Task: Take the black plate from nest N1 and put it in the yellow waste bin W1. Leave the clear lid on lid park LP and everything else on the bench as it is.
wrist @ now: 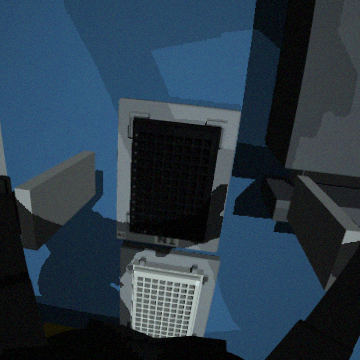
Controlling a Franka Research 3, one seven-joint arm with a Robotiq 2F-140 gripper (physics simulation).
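Note:
The black plate point(174, 175) sits upright in its place on the grey nest N1 point(124, 200), near the middle of the wrist view. It has a grid of small wells, and the N1 label shows on the nest's lower edge. My gripper point(191, 184) is open, with one finger pad at the left and one at the right, on either side of the nest and apart from it. The yellow at the lower left edge point(56, 329) may be part of the bin W1; most of it is hidden. The clear lid and lid park LP do not show.
A white gridded plate point(165, 305) sits on a second grey nest point(207, 275) just below N1. A large grey box-shaped device point(327, 100) stands at the upper right, with a smaller grey part point(281, 207) near the right finger. The bench surface point(200, 65) is blue.

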